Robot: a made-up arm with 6 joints. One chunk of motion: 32 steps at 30 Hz.
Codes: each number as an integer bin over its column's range. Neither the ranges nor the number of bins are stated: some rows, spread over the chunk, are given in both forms.
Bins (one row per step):
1: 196 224 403 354 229 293
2: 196 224 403 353 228 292
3: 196 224 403 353 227 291
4: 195 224 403 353 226 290
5: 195 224 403 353 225 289
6: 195 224 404 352 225 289
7: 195 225 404 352 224 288
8: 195 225 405 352 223 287
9: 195 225 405 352 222 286
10: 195 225 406 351 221 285
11: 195 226 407 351 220 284
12: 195 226 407 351 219 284
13: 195 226 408 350 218 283
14: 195 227 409 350 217 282
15: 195 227 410 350 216 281
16: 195 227 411 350 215 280
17: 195 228 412 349 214 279
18: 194 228 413 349 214 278
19: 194 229 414 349 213 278
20: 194 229 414 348 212 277
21: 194 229 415 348 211 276
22: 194 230 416 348 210 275
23: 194 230 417 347 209 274
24: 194 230 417 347 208 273
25: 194 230 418 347 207 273
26: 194 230 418 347 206 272
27: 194 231 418 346 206 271
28: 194 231 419 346 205 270
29: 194 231 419 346 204 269
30: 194 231 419 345 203 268
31: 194 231 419 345 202 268
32: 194 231 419 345 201 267
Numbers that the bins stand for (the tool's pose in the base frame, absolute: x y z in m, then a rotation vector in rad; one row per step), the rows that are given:
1: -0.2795 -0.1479 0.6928 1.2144 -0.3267 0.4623
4: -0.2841 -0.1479 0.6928 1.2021 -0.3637 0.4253
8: -0.2841 -0.1432 0.7022 1.1897 -0.4007 0.3884
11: -0.2841 -0.1386 0.7115 1.1774 -0.4377 0.3514
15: -0.2841 -0.1339 0.7256 1.1651 -0.4870 0.3144
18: -0.2888 -0.1292 0.7397 1.1527 -0.5116 0.2774
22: -0.2888 -0.1198 0.7538 1.1404 -0.5610 0.2404
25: -0.2888 -0.1198 0.7632 1.1281 -0.5979 0.2158
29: -0.2888 -0.1151 0.7679 1.1158 -0.6349 0.1664
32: -0.2888 -0.1151 0.7679 1.1034 -0.6719 0.1418
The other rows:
2: -0.2795 -0.1479 0.6928 1.2021 -0.3390 0.4500
3: -0.2795 -0.1479 0.6928 1.2021 -0.3514 0.4377
5: -0.2841 -0.1479 0.6928 1.2021 -0.3760 0.4130
6: -0.2841 -0.1479 0.6975 1.1897 -0.3760 0.4130
7: -0.2841 -0.1432 0.6975 1.1897 -0.3884 0.4007
9: -0.2841 -0.1432 0.7022 1.1897 -0.4130 0.3760
10: -0.2841 -0.1432 0.7068 1.1774 -0.4253 0.3637
12: -0.2841 -0.1386 0.7115 1.1774 -0.4500 0.3514
13: -0.2841 -0.1386 0.7162 1.1651 -0.4623 0.3390
14: -0.2841 -0.1339 0.7209 1.1651 -0.4747 0.3267
16: -0.2841 -0.1339 0.7303 1.1651 -0.4993 0.3021
17: -0.2841 -0.1292 0.7350 1.1527 -0.5116 0.2897
19: -0.2888 -0.1245 0.7444 1.1527 -0.5240 0.2774
20: -0.2888 -0.1245 0.7444 1.1404 -0.5363 0.2651
21: -0.2888 -0.1245 0.7491 1.1404 -0.5486 0.2527
23: -0.2888 -0.1198 0.7585 1.1281 -0.5733 0.2281
24: -0.2888 -0.1198 0.7585 1.1281 -0.5856 0.2158
26: -0.2888 -0.1198 0.7632 1.1281 -0.6103 0.2034
27: -0.2888 -0.1151 0.7632 1.1158 -0.6103 0.1911
28: -0.2888 -0.1151 0.7679 1.1158 -0.6226 0.1788
30: -0.2888 -0.1151 0.7679 1.1034 -0.6473 0.1541
31: -0.2888 -0.1151 0.7679 1.1034 -0.6596 0.1541

